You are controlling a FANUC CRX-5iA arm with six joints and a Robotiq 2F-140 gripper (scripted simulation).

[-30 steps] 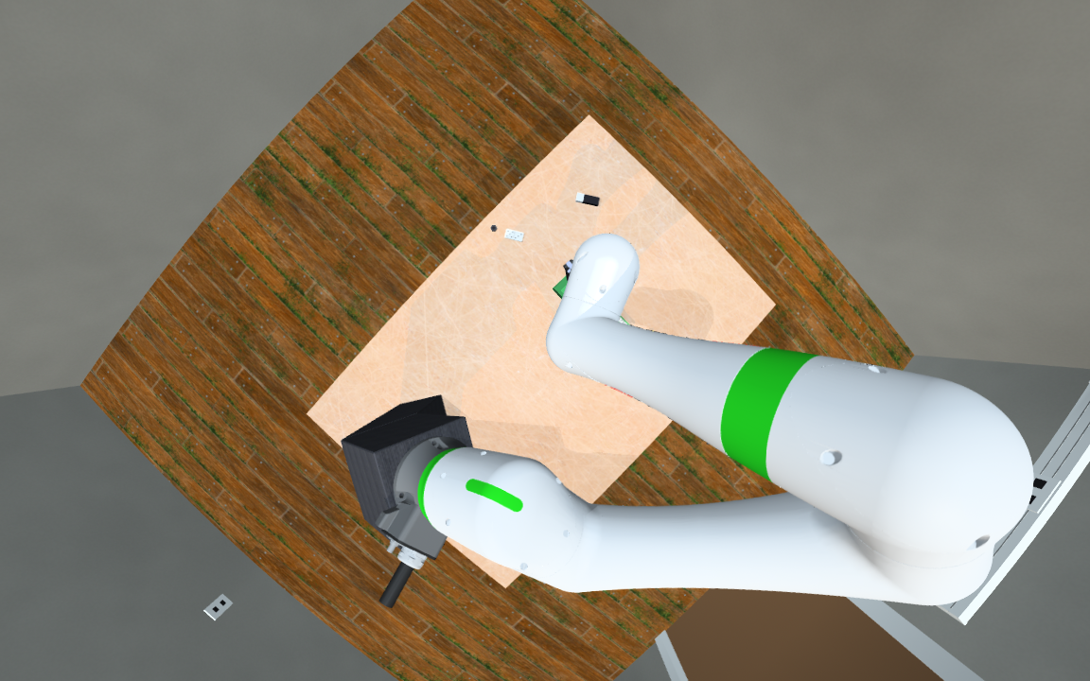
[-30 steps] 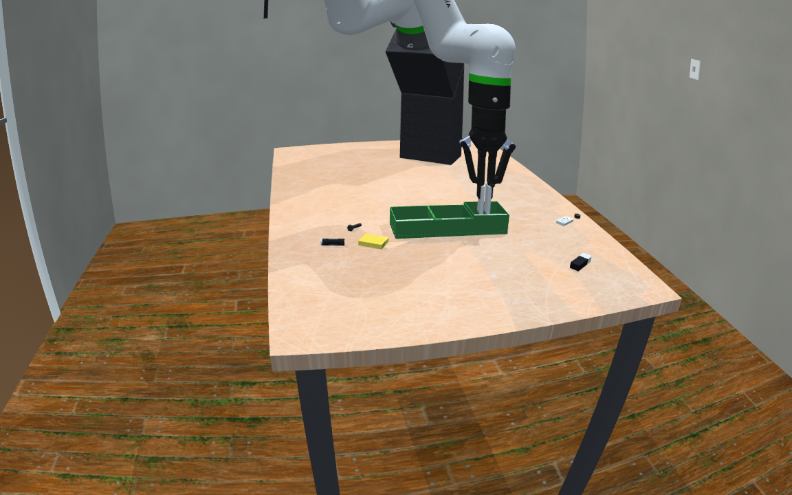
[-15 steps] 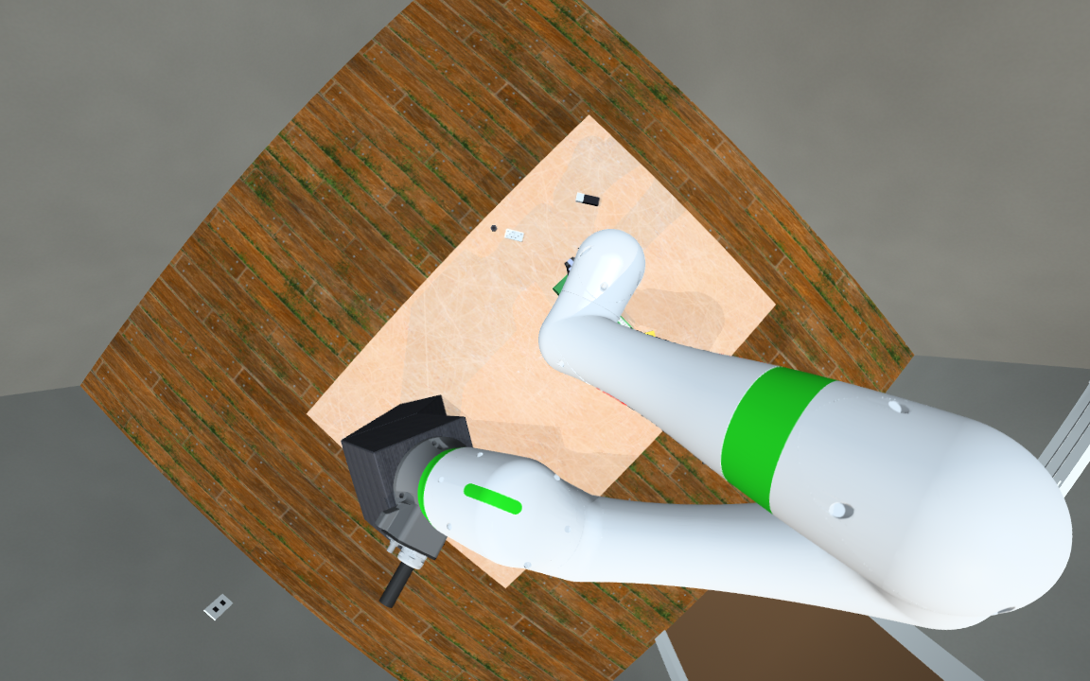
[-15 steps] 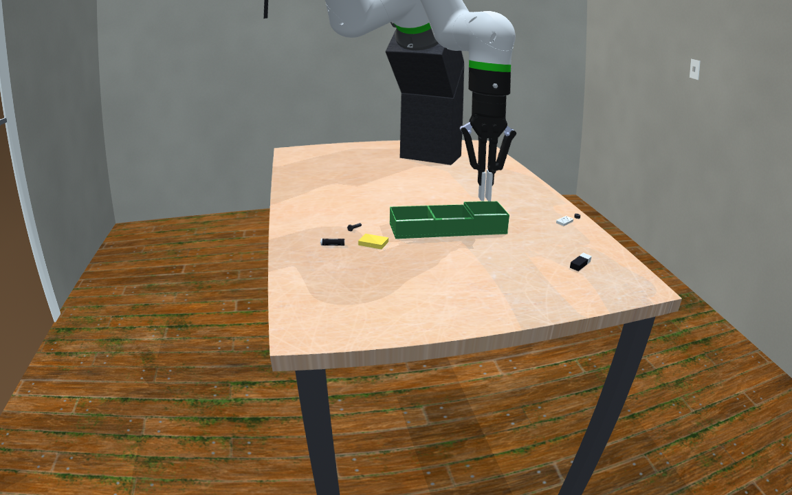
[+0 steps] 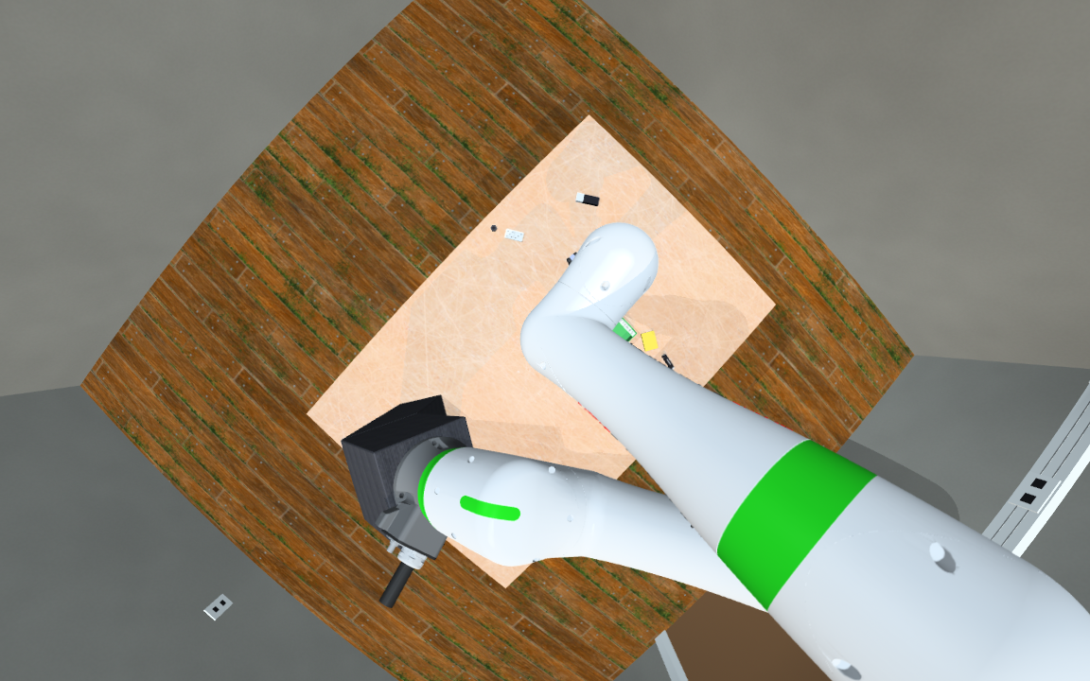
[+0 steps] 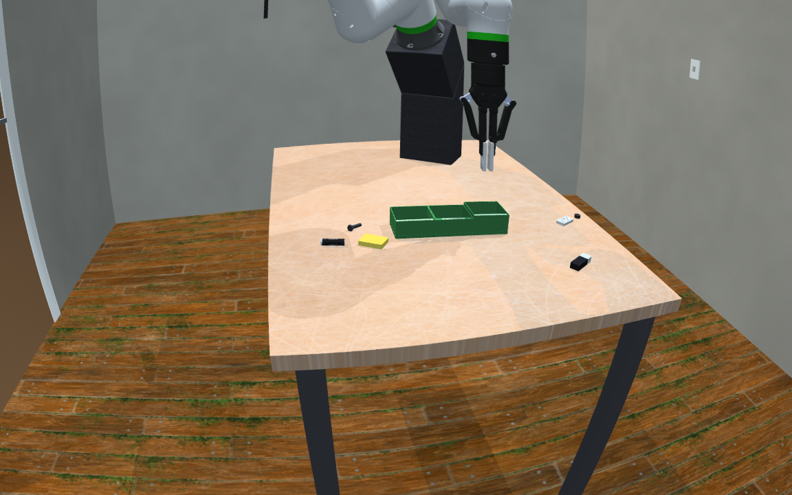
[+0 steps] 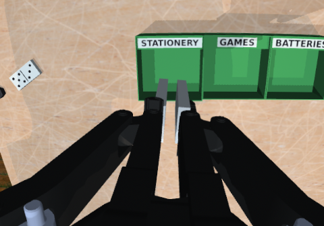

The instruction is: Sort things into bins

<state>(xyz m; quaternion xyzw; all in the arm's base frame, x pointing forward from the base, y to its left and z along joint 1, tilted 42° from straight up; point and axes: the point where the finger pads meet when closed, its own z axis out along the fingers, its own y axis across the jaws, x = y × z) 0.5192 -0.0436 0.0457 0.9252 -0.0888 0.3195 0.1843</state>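
My gripper is now 340 mm to the left of the black battery, 160 mm above it and 30 mm past it. Round my hand: yellow pad: 260 mm to the right, 160 mm below, 10 mm behind; then green three-part bin: 150 mm below, 80 mm to the right, 20 mm behind; then white domino: 220 mm to the left, 160 mm below, 50 mm ahead.
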